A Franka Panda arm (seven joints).
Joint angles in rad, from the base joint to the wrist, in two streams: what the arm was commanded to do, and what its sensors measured. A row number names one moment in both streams.
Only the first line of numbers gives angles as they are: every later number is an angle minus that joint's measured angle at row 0.
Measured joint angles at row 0: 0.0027 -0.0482 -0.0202 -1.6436 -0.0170 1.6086 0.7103
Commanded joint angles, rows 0 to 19: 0.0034 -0.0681 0.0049 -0.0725 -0.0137 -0.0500 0.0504; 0.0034 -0.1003 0.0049 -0.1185 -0.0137 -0.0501 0.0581; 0.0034 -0.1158 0.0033 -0.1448 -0.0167 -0.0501 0.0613; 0.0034 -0.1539 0.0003 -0.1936 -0.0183 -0.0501 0.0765; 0.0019 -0.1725 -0.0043 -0.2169 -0.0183 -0.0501 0.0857; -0.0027 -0.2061 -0.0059 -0.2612 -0.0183 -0.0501 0.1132; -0.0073 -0.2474 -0.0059 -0.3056 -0.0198 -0.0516 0.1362; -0.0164 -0.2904 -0.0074 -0.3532 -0.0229 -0.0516 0.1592; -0.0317 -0.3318 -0.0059 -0.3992 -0.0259 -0.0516 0.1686; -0.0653 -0.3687 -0.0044 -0.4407 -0.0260 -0.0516 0.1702; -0.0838 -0.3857 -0.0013 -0.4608 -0.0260 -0.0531 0.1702; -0.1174 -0.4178 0.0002 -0.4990 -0.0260 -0.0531 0.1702; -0.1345 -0.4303 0.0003 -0.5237 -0.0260 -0.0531 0.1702; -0.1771 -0.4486 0.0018 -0.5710 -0.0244 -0.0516 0.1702; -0.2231 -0.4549 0.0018 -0.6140 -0.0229 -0.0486 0.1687; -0.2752 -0.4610 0.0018 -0.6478 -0.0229 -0.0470 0.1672; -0.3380 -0.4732 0.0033 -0.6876 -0.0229 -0.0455 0.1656; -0.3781 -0.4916 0.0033 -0.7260 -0.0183 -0.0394 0.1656; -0.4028 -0.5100 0.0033 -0.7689 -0.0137 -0.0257 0.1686; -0.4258 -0.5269 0.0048 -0.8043 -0.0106 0.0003 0.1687
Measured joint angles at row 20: -0.3418 -0.4601 -0.0146 -0.6845 -0.0191 -0.0550 0.1529
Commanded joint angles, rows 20 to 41: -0.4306 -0.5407 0.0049 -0.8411 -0.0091 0.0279 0.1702; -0.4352 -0.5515 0.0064 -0.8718 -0.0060 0.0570 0.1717; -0.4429 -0.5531 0.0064 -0.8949 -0.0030 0.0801 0.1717; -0.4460 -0.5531 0.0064 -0.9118 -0.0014 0.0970 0.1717; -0.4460 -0.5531 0.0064 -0.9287 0.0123 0.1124 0.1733; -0.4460 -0.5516 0.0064 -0.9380 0.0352 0.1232 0.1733; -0.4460 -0.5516 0.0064 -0.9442 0.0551 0.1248 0.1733; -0.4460 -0.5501 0.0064 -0.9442 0.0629 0.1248 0.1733; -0.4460 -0.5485 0.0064 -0.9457 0.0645 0.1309 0.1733; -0.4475 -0.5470 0.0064 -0.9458 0.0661 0.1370 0.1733; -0.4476 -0.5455 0.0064 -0.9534 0.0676 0.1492 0.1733; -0.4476 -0.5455 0.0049 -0.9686 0.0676 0.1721 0.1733; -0.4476 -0.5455 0.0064 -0.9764 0.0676 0.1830 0.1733; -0.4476 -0.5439 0.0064 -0.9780 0.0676 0.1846 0.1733; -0.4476 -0.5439 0.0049 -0.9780 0.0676 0.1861 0.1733; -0.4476 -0.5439 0.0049 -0.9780 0.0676 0.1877 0.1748; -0.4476 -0.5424 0.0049 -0.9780 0.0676 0.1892 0.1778; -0.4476 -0.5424 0.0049 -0.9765 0.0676 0.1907 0.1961; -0.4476 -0.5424 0.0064 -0.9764 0.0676 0.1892 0.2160; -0.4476 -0.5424 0.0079 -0.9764 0.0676 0.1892 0.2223; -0.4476 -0.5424 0.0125 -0.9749 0.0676 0.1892 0.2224; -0.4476 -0.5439 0.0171 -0.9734 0.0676 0.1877 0.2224
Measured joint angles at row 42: -0.4321 -0.5312 -0.0101 -0.9626 0.0572 0.1700 0.1977
